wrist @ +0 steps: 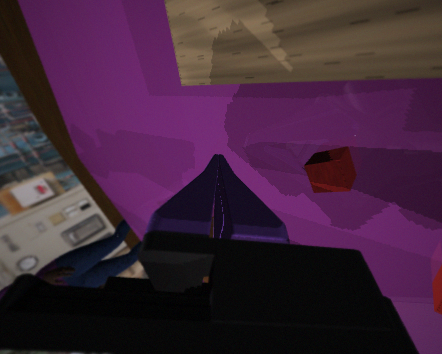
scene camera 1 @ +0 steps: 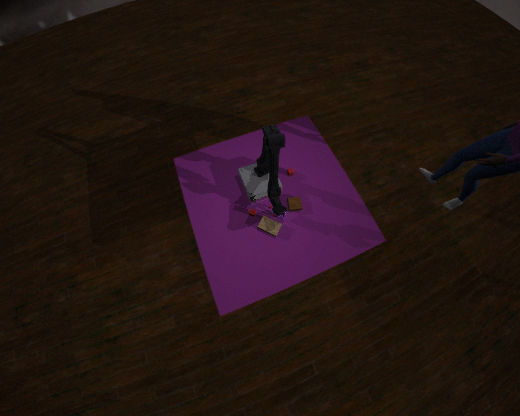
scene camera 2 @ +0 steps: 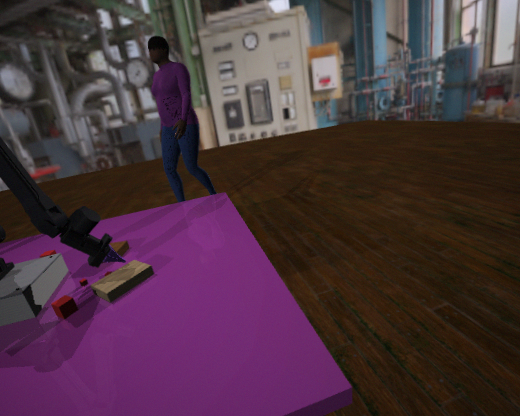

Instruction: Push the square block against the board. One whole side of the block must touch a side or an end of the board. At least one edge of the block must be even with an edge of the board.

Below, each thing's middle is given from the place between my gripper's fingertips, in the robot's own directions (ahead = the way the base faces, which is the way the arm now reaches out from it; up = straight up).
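Board [scene camera 2: 117,283]: 12 cm to the right of my hand.
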